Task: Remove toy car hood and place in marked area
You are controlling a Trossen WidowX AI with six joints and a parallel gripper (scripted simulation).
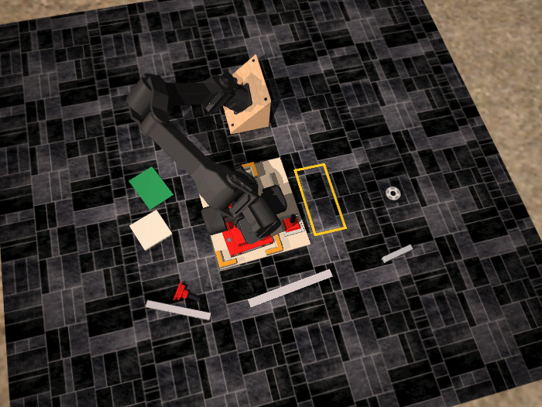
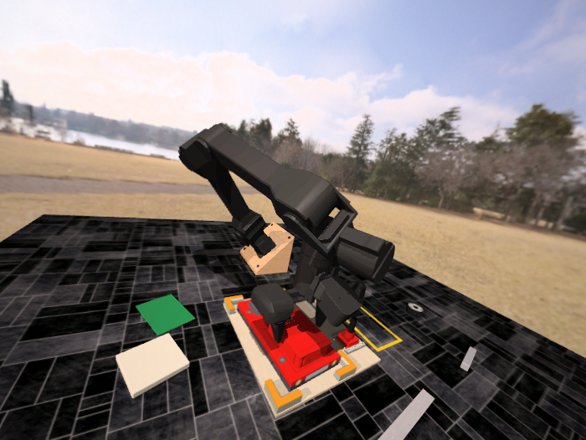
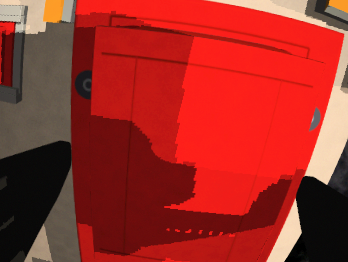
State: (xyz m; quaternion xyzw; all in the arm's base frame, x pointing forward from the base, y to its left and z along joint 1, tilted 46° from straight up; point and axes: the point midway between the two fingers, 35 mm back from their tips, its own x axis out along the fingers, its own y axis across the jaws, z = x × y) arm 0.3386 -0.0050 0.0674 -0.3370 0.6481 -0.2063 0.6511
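The red hood is right at my gripper tip. The rest, counted from my gripper tip: cream tile (3 cm behind, 22 cm to the right, 4 cm below); then grey bar (16 cm ahead, 8 cm to the left, 4 cm below); then green tile (15 cm behind, 21 cm to the right, 4 cm below).
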